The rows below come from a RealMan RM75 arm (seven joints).
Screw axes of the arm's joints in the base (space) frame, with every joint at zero. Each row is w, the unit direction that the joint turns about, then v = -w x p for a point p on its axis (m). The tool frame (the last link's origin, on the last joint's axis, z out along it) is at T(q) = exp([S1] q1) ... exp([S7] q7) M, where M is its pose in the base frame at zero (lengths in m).
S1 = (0, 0, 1, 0, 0, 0)
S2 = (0, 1, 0, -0.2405, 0, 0)
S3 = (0, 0, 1, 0, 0, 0)
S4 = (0, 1, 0, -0.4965, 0, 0)
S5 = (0, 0, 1, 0, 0, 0)
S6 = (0, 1, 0, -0.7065, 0, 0)
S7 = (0, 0, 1, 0, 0, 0)
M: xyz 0 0 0.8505 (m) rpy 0 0 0 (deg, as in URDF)
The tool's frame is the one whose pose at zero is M.
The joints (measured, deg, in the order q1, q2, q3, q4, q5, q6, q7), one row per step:
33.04 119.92 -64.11 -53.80 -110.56 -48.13 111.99
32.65 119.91 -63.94 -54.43 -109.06 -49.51 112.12
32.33 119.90 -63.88 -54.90 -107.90 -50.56 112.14
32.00 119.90 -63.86 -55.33 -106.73 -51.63 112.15
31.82 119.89 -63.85 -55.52 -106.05 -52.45 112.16
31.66 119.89 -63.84 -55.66 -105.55 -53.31 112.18
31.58 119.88 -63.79 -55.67 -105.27 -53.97 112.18
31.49 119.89 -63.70 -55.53 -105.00 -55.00 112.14
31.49 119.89 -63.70 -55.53 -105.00 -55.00 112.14
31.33 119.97 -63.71 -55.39 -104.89 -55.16 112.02
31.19 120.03 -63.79 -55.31 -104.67 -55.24 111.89
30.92 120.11 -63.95 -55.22 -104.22 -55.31 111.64
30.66 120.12 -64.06 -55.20 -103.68 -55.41 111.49
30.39 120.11 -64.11 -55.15 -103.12 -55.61 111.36
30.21 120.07 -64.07 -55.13 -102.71 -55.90 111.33
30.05 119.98 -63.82 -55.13 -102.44 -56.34 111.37
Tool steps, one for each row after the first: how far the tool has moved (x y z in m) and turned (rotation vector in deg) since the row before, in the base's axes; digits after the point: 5 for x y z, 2 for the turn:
-0.00307 -0.00230 0.00154 -0.51 1.79 0.40
-0.00233 -0.00195 0.00100 -0.43 1.28 0.39
-0.00229 -0.00216 0.00071 -0.49 1.28 0.41
-0.00136 -0.00164 0.00002 -0.50 0.77 0.29
-0.00107 -0.00179 -0.00037 -0.60 0.62 0.28
-0.00046 -0.00131 -0.00043 -0.50 0.39 0.18
-0.00015 -0.00221 -0.00140 -0.89 0.47 0.21
0.00000 0.00000 0.00000 0.00 0.00 0.00
0.00105 -0.00116 -0.00116 -0.23 0.14 -0.11
0.00048 -0.00088 -0.00089 -0.14 0.17 -0.03
0.00082 -0.00138 -0.00114 -0.13 0.30 -0.04
0.00061 -0.00108 -0.00021 -0.05 0.41 -0.05
0.00084 -0.00122 -0.00005 -0.10 0.48 -0.09
0.00052 -0.00092 0.00034 -0.12 0.42 -0.06
0.00096 -0.00081 0.00122 -0.11 0.40 -0.11

